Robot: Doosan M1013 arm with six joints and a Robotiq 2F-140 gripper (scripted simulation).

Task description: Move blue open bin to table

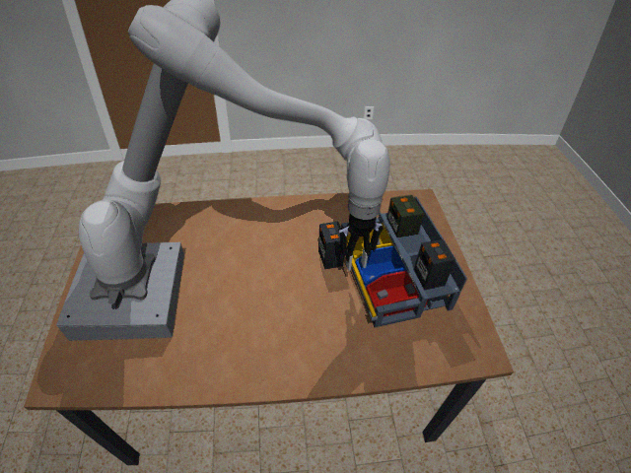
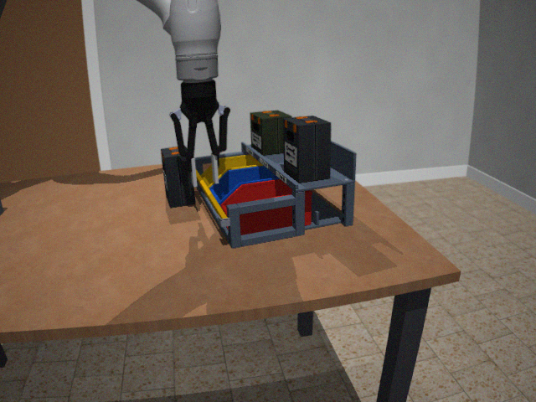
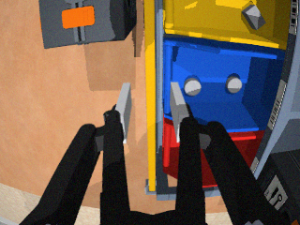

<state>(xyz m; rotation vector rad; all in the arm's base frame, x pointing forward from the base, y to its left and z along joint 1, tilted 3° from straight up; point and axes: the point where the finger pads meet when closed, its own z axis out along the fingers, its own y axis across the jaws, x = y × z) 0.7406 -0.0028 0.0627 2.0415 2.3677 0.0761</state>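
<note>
The yellow strip is 50 mm below my hand. From my hand the other things lie so: yellow bin (130 mm to the left, 90 mm ahead, 60 mm below); then blue open bin (100 mm ahead, 60 mm below, 20 mm to the left); then black box (100 mm to the left, 70 mm behind, 40 mm below).
</note>
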